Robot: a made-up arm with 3 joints. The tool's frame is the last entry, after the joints. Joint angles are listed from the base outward.
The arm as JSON. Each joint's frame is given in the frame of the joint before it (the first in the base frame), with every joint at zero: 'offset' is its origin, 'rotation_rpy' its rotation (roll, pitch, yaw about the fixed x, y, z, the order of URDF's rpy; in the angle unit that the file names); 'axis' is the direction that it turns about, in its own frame. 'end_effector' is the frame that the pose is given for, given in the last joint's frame.
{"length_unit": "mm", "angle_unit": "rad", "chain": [
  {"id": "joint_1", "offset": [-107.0, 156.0, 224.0], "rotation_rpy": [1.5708, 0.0, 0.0], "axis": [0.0, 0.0, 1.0]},
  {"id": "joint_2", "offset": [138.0, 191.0, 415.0], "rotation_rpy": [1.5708, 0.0, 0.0], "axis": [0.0, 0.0, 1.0]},
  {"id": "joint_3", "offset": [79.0, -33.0, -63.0], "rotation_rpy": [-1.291, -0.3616, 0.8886], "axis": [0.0, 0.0, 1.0]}
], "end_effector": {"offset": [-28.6, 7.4, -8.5], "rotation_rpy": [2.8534, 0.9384, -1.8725]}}
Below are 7 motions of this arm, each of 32 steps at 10 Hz.
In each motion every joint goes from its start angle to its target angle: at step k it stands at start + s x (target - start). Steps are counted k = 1, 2, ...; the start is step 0. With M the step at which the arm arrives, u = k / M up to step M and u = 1 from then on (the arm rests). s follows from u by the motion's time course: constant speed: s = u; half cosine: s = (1 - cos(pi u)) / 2; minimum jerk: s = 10 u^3 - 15 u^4 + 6 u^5.
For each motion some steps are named. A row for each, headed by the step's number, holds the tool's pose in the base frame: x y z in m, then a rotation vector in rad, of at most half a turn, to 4 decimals.
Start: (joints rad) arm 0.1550 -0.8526 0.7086
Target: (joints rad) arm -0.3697 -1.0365 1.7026
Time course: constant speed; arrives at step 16
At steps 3, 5, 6, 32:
3: 0.0137 -0.1638 0.4799 -0.7073 -0.0878 1.3579
5: 0.0293 -0.1631 0.4681 -0.7526 -0.1201 1.3313
6: 0.0368 -0.1628 0.4619 -0.7745 -0.1369 1.3179
32: 0.1025 -0.1600 0.3907 -0.9632 -0.3232 1.1670

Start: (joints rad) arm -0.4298 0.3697 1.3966
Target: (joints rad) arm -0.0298 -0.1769 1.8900
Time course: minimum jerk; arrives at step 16
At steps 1, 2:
1: 0.2026 -0.2331 0.3423 -0.9816 0.6952 0.1404
2: 0.2017 -0.2325 0.3439 -0.9878 0.6854 0.1427

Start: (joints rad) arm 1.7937 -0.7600 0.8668
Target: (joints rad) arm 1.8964 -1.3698 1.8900
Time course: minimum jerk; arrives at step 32
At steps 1, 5, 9, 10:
1: -0.3827 -0.1644 0.3121 -1.5585 -1.4351 0.3287
5: -0.3819 -0.1640 0.3100 -1.5826 -1.4526 0.3068
9: -0.3787 -0.1631 0.3026 -1.6690 -1.5207 0.2255
10: -0.3775 -0.1629 0.2999 -1.7001 -1.5475 0.1950

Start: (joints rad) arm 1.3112 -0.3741 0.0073
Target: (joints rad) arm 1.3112 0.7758 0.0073
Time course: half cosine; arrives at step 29
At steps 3, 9, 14, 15, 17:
3: -0.3233 -0.1838 0.4722 -0.6384 -0.6885 1.0997
9: -0.3194 -0.1959 0.4871 -0.4712 -0.7720 0.9577
14: -0.3154 -0.2163 0.5021 -0.2524 -0.8682 0.7647
15: -0.3147 -0.2212 0.5045 -0.2058 -0.8868 0.7226
17: -0.3137 -0.2312 0.5084 -0.1141 -0.9216 0.6386

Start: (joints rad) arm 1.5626 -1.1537 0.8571
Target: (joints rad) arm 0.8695 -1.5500 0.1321
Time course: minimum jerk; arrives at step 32
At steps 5, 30, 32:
5: -0.3541 -0.1688 0.3398 -1.7801 -1.1636 0.8266
30: -0.2604 -0.1892 0.4606 -1.1920 0.0128 2.0231
32: -0.2601 -0.1893 0.4609 -1.1901 0.0156 2.0253

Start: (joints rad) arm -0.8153 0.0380 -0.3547
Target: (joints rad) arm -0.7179 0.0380 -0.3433
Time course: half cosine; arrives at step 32
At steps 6, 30, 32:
6: 0.2413 -0.2140 0.2650 0.9780 1.1544 0.7338
30: 0.2362 -0.2138 0.2954 0.9255 1.0774 0.7696
32: 0.2361 -0.2138 0.2958 0.9249 1.0766 0.7700

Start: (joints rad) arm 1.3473 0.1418 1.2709
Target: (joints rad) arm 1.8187 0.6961 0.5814
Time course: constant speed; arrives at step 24
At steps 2, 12, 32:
2: -0.3024 -0.2138 0.4881 -0.7979 -1.0589 -0.4086
12: -0.3576 -0.2314 0.4503 -0.4790 -1.1998 -0.3317
32: -0.4133 -0.2559 0.3847 -0.1018 -1.4414 -0.1648

